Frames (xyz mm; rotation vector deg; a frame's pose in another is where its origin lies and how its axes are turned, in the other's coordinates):
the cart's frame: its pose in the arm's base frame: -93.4 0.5 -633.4 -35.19 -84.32 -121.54
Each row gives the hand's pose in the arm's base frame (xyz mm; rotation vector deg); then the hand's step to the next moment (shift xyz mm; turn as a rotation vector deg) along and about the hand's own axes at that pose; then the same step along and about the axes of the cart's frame.
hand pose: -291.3 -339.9 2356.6 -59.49 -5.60 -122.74
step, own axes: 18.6 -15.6 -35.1 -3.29 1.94 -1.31
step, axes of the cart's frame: 29.1 -25.9 -17.4 -3.58 -1.61 -0.96
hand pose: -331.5 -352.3 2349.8 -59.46 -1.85 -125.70
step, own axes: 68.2 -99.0 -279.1 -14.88 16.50 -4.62
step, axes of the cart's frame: 151.5 -240.2 -108.1 -20.45 -3.03 -9.36
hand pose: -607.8 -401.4 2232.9 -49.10 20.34 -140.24
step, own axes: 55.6 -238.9 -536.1 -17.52 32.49 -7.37
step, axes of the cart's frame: 167.1 -562.0 61.8 -29.71 -2.84 -22.94
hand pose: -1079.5 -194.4 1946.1 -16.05 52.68 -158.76
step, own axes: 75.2 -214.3 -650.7 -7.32 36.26 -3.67
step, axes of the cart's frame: -92.9 -589.3 345.2 -21.05 -4.38 -30.33
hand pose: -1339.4 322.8 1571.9 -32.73 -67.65 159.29
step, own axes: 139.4 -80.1 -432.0 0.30 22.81 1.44
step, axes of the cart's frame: -225.3 -292.8 275.7 -7.88 -5.30 -20.79
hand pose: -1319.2 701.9 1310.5 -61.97 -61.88 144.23
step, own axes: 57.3 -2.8 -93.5 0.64 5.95 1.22
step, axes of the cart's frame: -73.4 -62.4 52.4 -1.20 -1.86 -5.69
